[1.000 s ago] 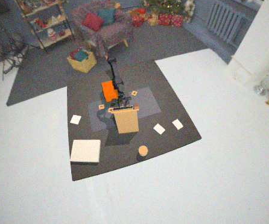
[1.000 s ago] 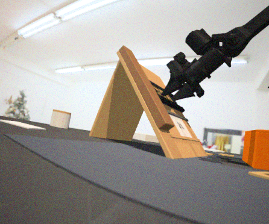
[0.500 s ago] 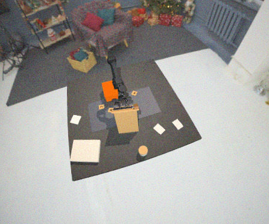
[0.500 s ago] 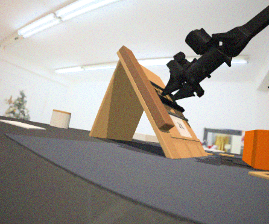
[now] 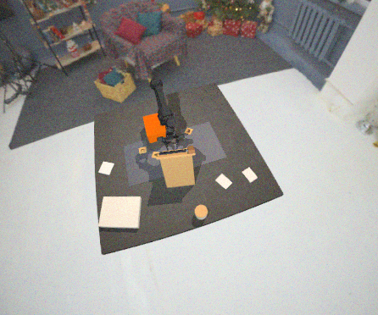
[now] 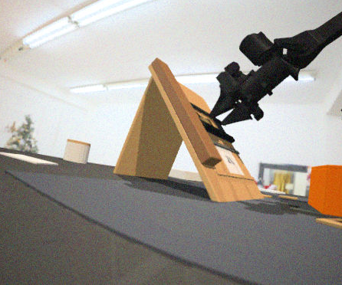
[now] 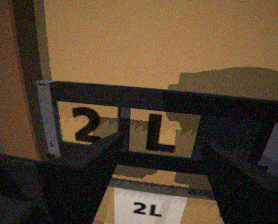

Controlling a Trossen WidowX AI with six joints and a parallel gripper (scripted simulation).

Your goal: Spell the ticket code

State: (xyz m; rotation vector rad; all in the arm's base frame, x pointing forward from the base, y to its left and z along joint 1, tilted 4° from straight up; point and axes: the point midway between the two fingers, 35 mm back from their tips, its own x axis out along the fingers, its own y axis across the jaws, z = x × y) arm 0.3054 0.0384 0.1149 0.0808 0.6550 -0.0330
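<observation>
Right now my gripper tip is 90 mm above the white ticket, 50 mm past it and 10 mm to the right of it. Also, from my gripper tip: small cylinder 420 mm ahead, 140 mm below, 120 mm to the left.
</observation>
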